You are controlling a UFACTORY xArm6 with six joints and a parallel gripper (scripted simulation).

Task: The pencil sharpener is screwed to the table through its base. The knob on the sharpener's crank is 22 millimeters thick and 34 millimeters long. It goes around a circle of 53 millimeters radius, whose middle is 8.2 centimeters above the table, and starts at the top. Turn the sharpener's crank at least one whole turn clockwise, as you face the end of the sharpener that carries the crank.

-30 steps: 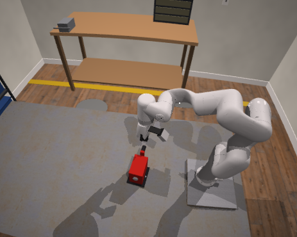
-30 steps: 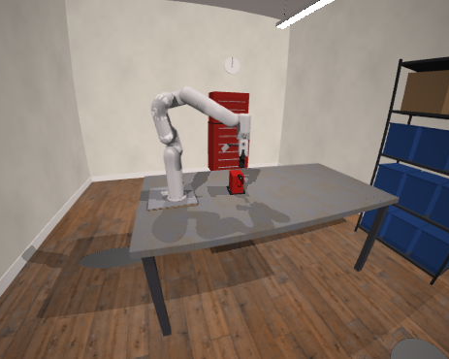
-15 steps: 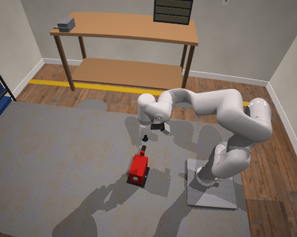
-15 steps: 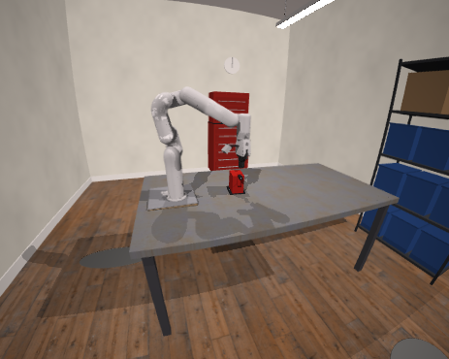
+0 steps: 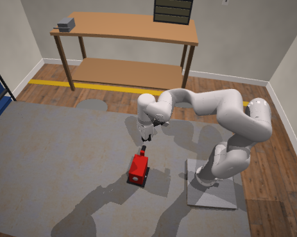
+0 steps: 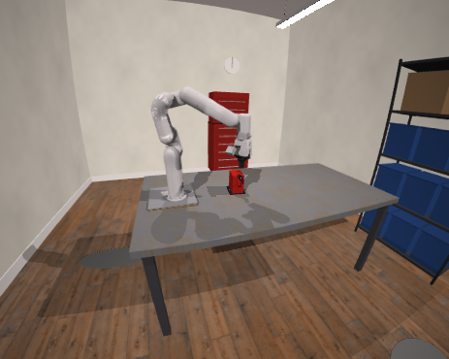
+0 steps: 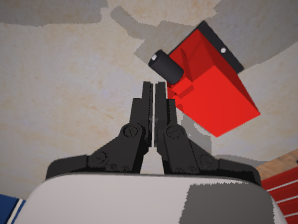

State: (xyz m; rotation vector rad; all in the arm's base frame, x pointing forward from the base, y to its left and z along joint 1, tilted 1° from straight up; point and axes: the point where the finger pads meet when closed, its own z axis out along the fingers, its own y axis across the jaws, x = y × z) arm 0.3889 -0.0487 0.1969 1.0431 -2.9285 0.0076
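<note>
My hand is 2 cm to the right of the crank knob and 9 cm above it.
</note>
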